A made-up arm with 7 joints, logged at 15 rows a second.
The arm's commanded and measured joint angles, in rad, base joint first. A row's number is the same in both.
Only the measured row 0 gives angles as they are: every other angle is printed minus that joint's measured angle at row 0.
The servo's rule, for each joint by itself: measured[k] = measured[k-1] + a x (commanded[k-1-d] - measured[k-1]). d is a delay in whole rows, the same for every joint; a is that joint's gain. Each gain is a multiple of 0.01, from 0.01 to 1. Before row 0 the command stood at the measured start. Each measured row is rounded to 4 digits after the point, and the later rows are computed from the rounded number. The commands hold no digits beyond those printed.
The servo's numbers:
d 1
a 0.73 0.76 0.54 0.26 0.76 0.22 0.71
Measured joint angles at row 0: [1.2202 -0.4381 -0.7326 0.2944 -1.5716 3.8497 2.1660]
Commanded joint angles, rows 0 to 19: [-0.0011 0.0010 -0.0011 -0.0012 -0.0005 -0.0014 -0.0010]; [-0.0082 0.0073 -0.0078 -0.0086 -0.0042 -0.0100 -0.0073]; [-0.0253 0.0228 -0.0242 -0.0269 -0.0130 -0.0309 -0.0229]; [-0.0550 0.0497 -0.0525 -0.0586 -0.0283 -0.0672 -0.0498]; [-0.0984 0.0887 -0.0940 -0.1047 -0.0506 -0.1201 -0.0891]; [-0.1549 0.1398 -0.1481 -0.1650 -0.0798 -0.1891 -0.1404]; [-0.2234 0.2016 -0.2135 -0.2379 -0.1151 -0.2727 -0.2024]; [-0.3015 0.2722 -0.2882 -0.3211 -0.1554 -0.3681 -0.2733]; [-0.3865 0.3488 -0.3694 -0.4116 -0.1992 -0.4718 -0.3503]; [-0.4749 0.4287 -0.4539 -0.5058 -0.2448 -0.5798 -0.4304]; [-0.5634 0.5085 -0.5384 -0.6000 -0.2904 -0.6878 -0.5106]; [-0.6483 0.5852 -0.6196 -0.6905 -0.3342 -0.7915 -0.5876]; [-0.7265 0.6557 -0.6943 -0.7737 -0.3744 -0.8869 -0.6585]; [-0.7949 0.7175 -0.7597 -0.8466 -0.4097 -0.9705 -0.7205]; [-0.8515 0.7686 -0.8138 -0.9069 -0.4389 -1.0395 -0.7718]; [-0.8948 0.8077 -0.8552 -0.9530 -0.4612 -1.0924 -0.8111]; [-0.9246 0.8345 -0.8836 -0.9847 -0.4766 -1.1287 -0.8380]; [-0.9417 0.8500 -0.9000 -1.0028 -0.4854 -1.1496 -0.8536]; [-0.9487 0.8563 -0.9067 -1.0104 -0.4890 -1.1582 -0.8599]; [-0.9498 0.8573 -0.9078 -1.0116 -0.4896 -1.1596 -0.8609]
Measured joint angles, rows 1 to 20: [0.0000 0.0000 0.0000 0.0000 0.0000 0.0000 0.0000]; [-0.0008 0.0008 -0.0006 -0.0003 -0.0004 -0.0003 -0.0007]; [-0.0062 0.0057 -0.0045 -0.0025 -0.0033 -0.0024 -0.0054]; [-0.0201 0.0187 -0.0151 -0.0088 -0.0107 -0.0087 -0.0178]; [-0.0456 0.0423 -0.0353 -0.0217 -0.0241 -0.0216 -0.0405]; [-0.0841 0.0776 -0.0670 -0.0433 -0.0442 -0.0433 -0.0750]; [-0.1358 0.1249 -0.1108 -0.0749 -0.0713 -0.0754 -0.1214]; [-0.1997 0.1832 -0.1663 -0.1173 -0.1046 -0.1188 -0.1789]; [-0.2740 0.2508 -0.2321 -0.1703 -0.1432 -0.1736 -0.2459]; [-0.3561 0.3253 -0.3062 -0.2330 -0.1858 -0.2392 -0.3200]; [-0.4428 0.4039 -0.3860 -0.3039 -0.2306 -0.3141 -0.3984]; [-0.5308 0.4834 -0.4683 -0.3809 -0.2760 -0.3963 -0.4781]; [-0.6166 0.5608 -0.5500 -0.4614 -0.3202 -0.4832 -0.5558]; [-0.6968 0.6329 -0.6279 -0.5426 -0.3614 -0.5720 -0.6287]; [-0.7684 0.6972 -0.6991 -0.6216 -0.3981 -0.6597 -0.6939]; [-0.8291 0.7515 -0.7610 -0.6958 -0.4291 -0.7433 -0.7492]; [-0.8771 0.7942 -0.8119 -0.7627 -0.4535 -0.8201 -0.7931]; [-0.9118 0.8248 -0.8506 -0.8204 -0.4711 -0.8880 -0.8250]; [-0.9336 0.8440 -0.8773 -0.8678 -0.4820 -0.9456 -0.8453]; [-0.9446 0.8533 -0.8932 -0.9049 -0.4873 -0.9924 -0.8557]
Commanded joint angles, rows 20 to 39: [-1.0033 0.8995 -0.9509 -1.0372 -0.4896 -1.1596 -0.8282]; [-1.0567 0.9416 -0.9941 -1.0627 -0.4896 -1.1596 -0.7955]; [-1.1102 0.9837 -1.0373 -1.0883 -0.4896 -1.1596 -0.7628]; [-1.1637 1.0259 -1.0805 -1.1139 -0.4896 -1.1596 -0.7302]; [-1.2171 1.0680 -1.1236 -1.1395 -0.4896 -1.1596 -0.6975]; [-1.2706 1.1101 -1.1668 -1.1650 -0.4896 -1.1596 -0.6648]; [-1.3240 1.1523 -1.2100 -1.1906 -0.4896 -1.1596 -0.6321]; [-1.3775 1.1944 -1.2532 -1.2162 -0.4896 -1.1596 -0.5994]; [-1.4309 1.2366 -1.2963 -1.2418 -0.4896 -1.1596 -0.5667]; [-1.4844 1.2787 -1.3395 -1.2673 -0.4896 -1.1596 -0.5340]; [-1.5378 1.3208 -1.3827 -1.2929 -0.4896 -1.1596 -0.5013]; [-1.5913 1.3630 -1.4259 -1.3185 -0.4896 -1.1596 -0.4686]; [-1.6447 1.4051 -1.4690 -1.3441 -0.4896 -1.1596 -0.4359]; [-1.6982 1.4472 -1.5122 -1.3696 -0.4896 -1.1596 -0.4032]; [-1.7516 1.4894 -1.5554 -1.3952 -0.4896 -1.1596 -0.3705]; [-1.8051 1.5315 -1.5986 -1.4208 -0.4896 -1.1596 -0.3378]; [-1.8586 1.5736 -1.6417 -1.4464 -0.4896 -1.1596 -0.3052]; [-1.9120 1.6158 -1.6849 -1.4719 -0.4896 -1.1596 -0.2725]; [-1.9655 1.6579 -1.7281 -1.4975 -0.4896 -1.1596 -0.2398]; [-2.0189 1.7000 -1.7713 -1.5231 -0.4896 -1.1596 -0.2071]
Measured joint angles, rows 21 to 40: [-0.9484 0.8563 -0.9011 -0.9326 -0.4890 -1.0292 -0.8594]; [-0.9885 0.8891 -0.9280 -0.9598 -0.4895 -1.0579 -0.8372]; [-1.0383 0.9290 -0.9637 -0.9866 -0.4896 -1.0803 -0.8076]; [-1.0908 0.9706 -1.0034 -1.0130 -0.4896 -1.0977 -0.7758]; [-1.1440 1.0126 -1.0450 -1.0392 -0.4896 -1.1113 -0.7434]; [-1.1974 1.0547 -1.0874 -1.0653 -0.4896 -1.1219 -0.7108]; [-1.2508 1.0968 -1.1303 -1.0912 -0.4896 -1.1302 -0.6781]; [-1.3042 1.1390 -1.1733 -1.1170 -0.4896 -1.1367 -0.6454]; [-1.3577 1.1811 -1.2164 -1.1428 -0.4896 -1.1417 -0.6127]; [-1.4111 1.2233 -1.2595 -1.1685 -0.4896 -1.1456 -0.5800]; [-1.4646 1.2654 -1.3027 -1.1942 -0.4896 -1.1487 -0.5473]; [-1.5180 1.3075 -1.3459 -1.2199 -0.4896 -1.1511 -0.5146]; [-1.5715 1.3497 -1.3891 -1.2455 -0.4896 -1.1530 -0.4819]; [-1.6249 1.3918 -1.4322 -1.2711 -0.4896 -1.1545 -0.4492]; [-1.6784 1.4339 -1.4754 -1.2967 -0.4896 -1.1556 -0.4165]; [-1.7318 1.4761 -1.5186 -1.3223 -0.4896 -1.1565 -0.3838]; [-1.7853 1.5182 -1.5618 -1.3479 -0.4896 -1.1572 -0.3511]; [-1.8388 1.5603 -1.6049 -1.3735 -0.4896 -1.1577 -0.3185]; [-1.8922 1.6025 -1.6481 -1.3991 -0.4896 -1.1581 -0.2858]; [-1.9457 1.6446 -1.6913 -1.4247 -0.4896 -1.1584 -0.2531]
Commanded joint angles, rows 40 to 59: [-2.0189 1.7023 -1.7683 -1.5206 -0.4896 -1.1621 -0.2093]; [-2.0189 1.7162 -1.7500 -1.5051 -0.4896 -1.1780 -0.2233]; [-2.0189 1.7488 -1.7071 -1.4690 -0.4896 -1.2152 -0.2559]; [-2.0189 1.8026 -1.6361 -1.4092 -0.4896 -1.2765 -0.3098]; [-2.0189 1.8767 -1.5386 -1.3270 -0.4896 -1.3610 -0.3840]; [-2.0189 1.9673 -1.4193 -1.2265 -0.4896 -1.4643 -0.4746]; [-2.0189 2.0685 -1.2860 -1.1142 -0.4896 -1.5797 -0.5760]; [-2.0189 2.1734 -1.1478 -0.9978 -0.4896 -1.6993 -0.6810]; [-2.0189 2.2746 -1.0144 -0.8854 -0.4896 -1.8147 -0.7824]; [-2.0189 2.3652 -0.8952 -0.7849 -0.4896 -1.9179 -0.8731]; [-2.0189 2.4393 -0.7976 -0.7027 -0.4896 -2.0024 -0.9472]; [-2.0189 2.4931 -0.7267 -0.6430 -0.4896 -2.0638 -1.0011]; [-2.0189 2.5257 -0.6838 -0.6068 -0.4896 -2.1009 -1.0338]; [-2.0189 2.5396 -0.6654 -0.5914 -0.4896 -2.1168 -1.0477]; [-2.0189 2.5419 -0.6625 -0.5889 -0.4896 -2.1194 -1.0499]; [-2.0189 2.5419 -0.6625 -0.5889 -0.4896 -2.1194 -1.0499]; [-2.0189 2.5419 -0.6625 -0.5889 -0.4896 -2.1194 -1.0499]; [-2.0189 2.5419 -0.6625 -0.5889 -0.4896 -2.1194 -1.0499]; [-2.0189 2.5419 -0.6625 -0.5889 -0.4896 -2.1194 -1.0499]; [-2.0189 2.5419 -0.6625 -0.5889 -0.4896 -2.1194 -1.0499]
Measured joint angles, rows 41 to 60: [-1.9991 1.6867 -1.7345 -1.4503 -0.4896 -1.1587 -0.2204]; [-2.0136 1.6986 -1.7528 -1.4686 -0.4896 -1.1594 -0.2125]; [-2.0175 1.7120 -1.7513 -1.4781 -0.4896 -1.1635 -0.2202]; [-2.0185 1.7400 -1.7274 -1.4757 -0.4896 -1.1749 -0.2455]; [-2.0188 1.7876 -1.6781 -1.4584 -0.4896 -1.1973 -0.2912]; [-2.0189 1.8553 -1.6028 -1.4242 -0.4896 -1.2333 -0.3571]; [-2.0189 1.9404 -1.5037 -1.3728 -0.4896 -1.2841 -0.4405]; [-2.0189 2.0378 -1.3861 -1.3056 -0.4896 -1.3491 -0.5367]; [-2.0189 2.1409 -1.2574 -1.2256 -0.4896 -1.4261 -0.6392]; [-2.0189 2.2425 -1.1262 -1.1371 -0.4896 -1.5116 -0.7409]; [-2.0189 2.3358 -1.0015 -1.0455 -0.4896 -1.6010 -0.8348]; [-2.0189 2.4145 -0.8914 -0.9564 -0.4896 -1.6893 -0.9146]; [-2.0189 2.4742 -0.8025 -0.8749 -0.4896 -1.7717 -0.9760]; [-2.0189 2.5133 -0.7384 -0.8052 -0.4896 -1.8441 -1.0170]; [-2.0189 2.5333 -0.6990 -0.7496 -0.4896 -1.9041 -1.0388]; [-2.0189 2.5398 -0.6793 -0.7078 -0.4896 -1.9515 -1.0467]; [-2.0189 2.5414 -0.6702 -0.6769 -0.4896 -1.9884 -1.0490]; [-2.0189 2.5418 -0.6660 -0.6540 -0.4896 -2.0172 -1.0496]; [-2.0189 2.5419 -0.6641 -0.6371 -0.4896 -2.0397 -1.0498]; [-2.0189 2.5419 -0.6632 -0.6246 -0.4896 -2.0572 -1.0499]
